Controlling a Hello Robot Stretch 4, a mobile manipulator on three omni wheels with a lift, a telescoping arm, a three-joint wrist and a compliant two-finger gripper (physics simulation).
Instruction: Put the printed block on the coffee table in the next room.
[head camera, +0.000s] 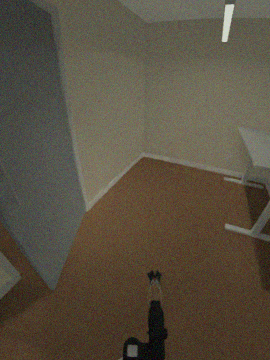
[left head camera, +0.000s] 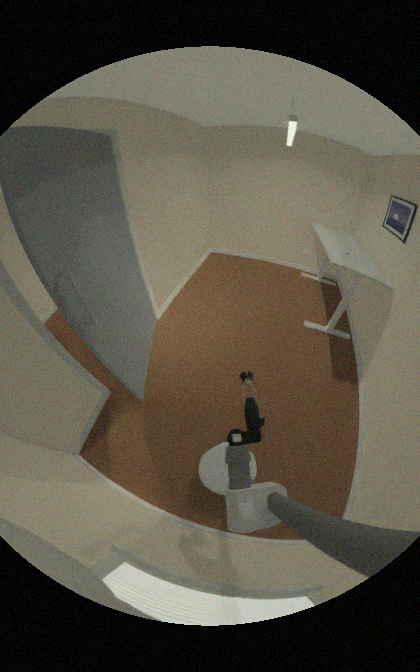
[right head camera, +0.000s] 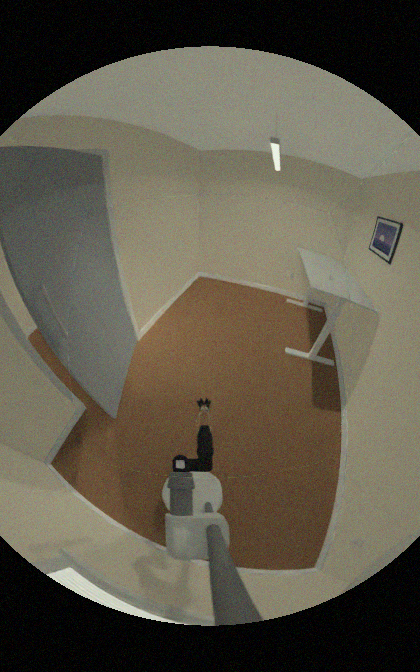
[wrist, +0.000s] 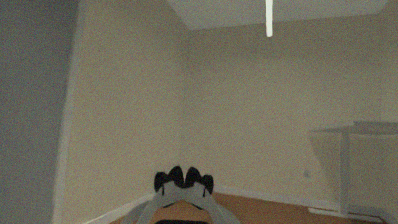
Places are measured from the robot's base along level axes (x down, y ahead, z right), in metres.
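Pixels of known places: gripper, fingertip midpoint: (head camera: 154, 270) (wrist: 184, 179).
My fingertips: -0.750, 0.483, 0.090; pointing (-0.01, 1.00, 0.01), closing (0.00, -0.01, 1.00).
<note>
Behind a point stands the place of what it marks, as x, y, z.
My gripper (head camera: 154, 275) {-0.750, 0.483, 0.090} (left head camera: 246, 376) (right head camera: 203, 402) (wrist: 184, 179) {-0.750, 0.483, 0.090} is held out ahead over the brown floor. Its black fingertips are close together, with no object visible between them, so it is shut and empty. The printed block does not show in these views, and neither does a coffee table.
A grey door (head camera: 40, 125) {-1.249, 1.185, -0.717} (left head camera: 85, 225) (right head camera: 60, 240) stands open at the left, with floor showing behind it. A wall end (left head camera: 50, 360) is near it. A white desk (head camera: 257, 150) {-0.922, 1.677, 1.284} (left head camera: 345, 250) (right head camera: 335, 280) stands at the right, below a framed picture (left head camera: 400, 217) (right head camera: 385, 240).
</note>
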